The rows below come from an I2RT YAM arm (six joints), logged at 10 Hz.
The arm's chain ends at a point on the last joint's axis. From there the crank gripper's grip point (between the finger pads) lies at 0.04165 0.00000 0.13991 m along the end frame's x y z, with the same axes.
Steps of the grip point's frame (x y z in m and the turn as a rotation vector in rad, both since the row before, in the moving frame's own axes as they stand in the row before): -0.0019 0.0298 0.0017 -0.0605 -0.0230 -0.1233; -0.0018 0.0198 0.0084 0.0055 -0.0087 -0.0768; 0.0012 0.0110 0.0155 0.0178 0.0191 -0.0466; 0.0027 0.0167 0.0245 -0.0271 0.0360 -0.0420; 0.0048 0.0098 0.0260 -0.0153 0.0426 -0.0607
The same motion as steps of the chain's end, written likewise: 0.0011 0.0263 0.0009 -0.0605 -0.0230 -0.1233; -0.0004 0.0237 0.0081 0.0055 -0.0087 -0.0768; -0.0014 0.0155 0.0164 0.0178 0.0191 -0.0466; -0.0023 0.0148 0.0261 -0.0271 0.0360 -0.0420; -0.0011 0.0104 0.0279 -0.0153 0.0426 -0.0607
